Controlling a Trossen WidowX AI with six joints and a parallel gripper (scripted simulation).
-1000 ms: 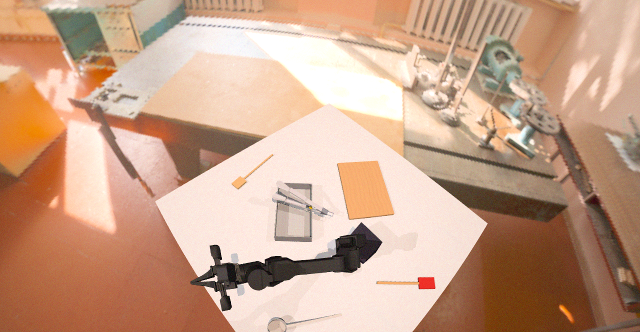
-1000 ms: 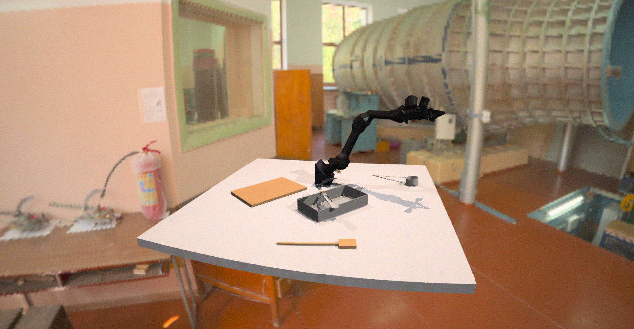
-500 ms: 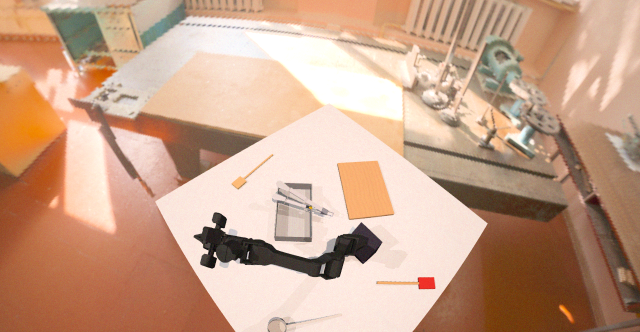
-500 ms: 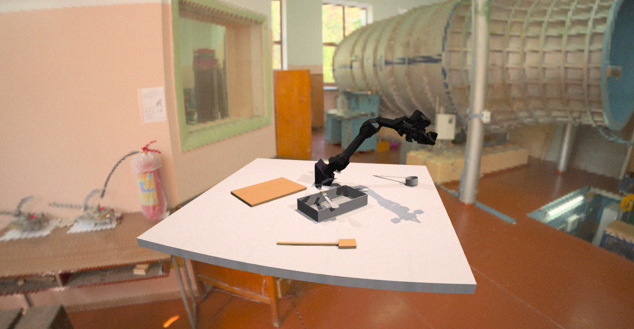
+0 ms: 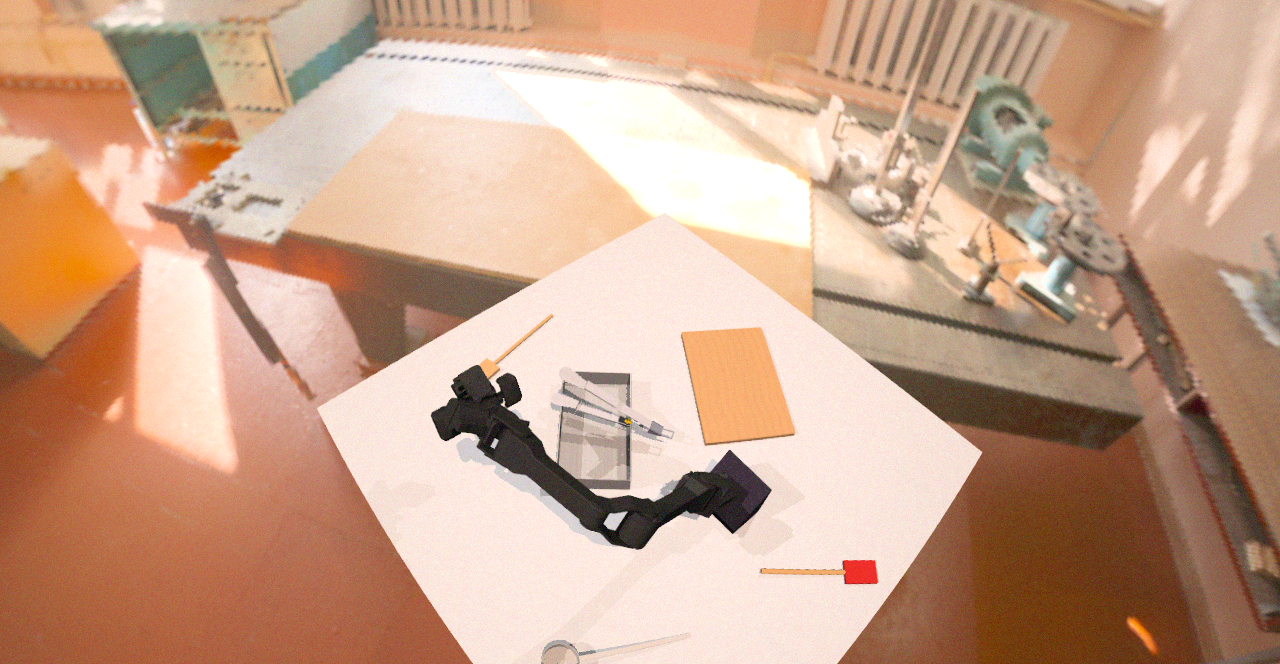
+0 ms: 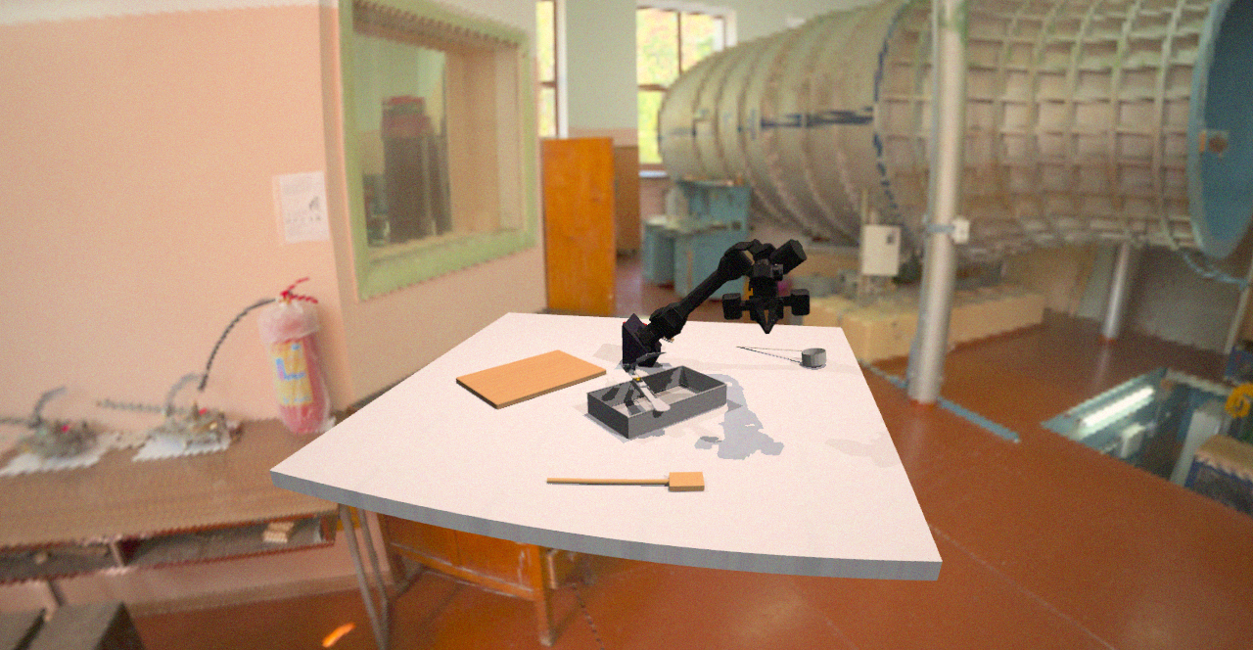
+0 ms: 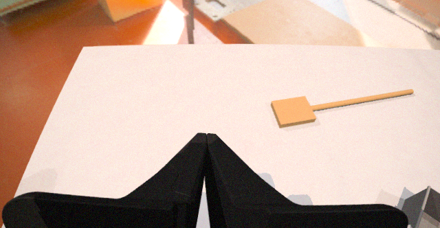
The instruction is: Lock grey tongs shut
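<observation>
Now: gripper tip 340 mm to the left of the yellow piece, 200 mm above it and 140 mm past it. Round my gripper tip: wooden board 670 mm to the right, 240 mm below, 170 mm behind; then roasting tin 270 mm to the right, 220 mm below, 100 mm behind.
</observation>
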